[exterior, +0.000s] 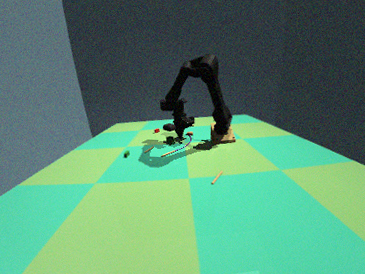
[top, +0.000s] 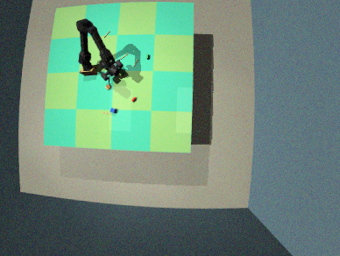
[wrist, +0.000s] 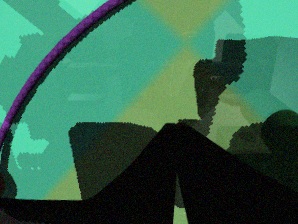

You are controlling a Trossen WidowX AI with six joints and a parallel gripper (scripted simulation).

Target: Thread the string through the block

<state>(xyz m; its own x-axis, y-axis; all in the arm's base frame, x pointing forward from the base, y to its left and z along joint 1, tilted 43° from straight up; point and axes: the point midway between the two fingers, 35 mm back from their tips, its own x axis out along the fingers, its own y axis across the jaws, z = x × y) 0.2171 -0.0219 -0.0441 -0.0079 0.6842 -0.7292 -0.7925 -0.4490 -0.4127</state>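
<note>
Now: the small green cylinder 50 mm ahead of my gripper tip and 30 mm to the left of it. The rest, counted from my gripper tip: red piece 150 mm ahead, 220 mm to the right; small dark piece 270 mm ahead, 130 mm to the left; round button 70 mm behind, 100 mm to the right, 10 mm below.
</note>
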